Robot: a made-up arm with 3 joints. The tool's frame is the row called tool.
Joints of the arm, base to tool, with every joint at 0 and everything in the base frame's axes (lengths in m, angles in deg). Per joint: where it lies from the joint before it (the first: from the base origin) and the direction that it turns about. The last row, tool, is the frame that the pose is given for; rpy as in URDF.
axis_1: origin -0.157 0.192 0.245 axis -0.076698 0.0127 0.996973
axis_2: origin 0.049 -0.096 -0.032 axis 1 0 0
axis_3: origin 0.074 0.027 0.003 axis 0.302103 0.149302 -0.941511
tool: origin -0.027 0.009 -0.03 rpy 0 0 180
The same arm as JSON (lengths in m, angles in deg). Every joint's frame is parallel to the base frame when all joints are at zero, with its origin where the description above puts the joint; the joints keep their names.
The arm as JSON. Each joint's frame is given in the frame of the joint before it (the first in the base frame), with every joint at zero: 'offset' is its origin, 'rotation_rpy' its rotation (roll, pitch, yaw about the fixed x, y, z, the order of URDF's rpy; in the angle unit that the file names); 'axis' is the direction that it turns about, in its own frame. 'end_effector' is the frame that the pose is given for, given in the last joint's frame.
{"length_unit": "m", "angle_unit": "deg", "chain": [{"id": "axis_1", "offset": [-0.157, 0.192, 0.245], "rotation_rpy": [0.0, 0.0, 0.0], "axis": [-0.076698, 0.0127, 0.996973]}, {"id": "axis_2", "offset": [0.049, -0.096, -0.032], "rotation_rpy": [0.0, 0.0, 0.0], "axis": [1.0, 0.0, 0.0]}, {"id": "axis_3", "offset": [0.074, 0.027, 0.003], "rotation_rpy": [0.0, 0.0, 0.0], "axis": [0.302103, 0.149302, -0.941511]}], "end_effector": {"offset": [-0.027, 0.009, -0.03], "rotation_rpy": [0.0, 0.0, 180.0]}}
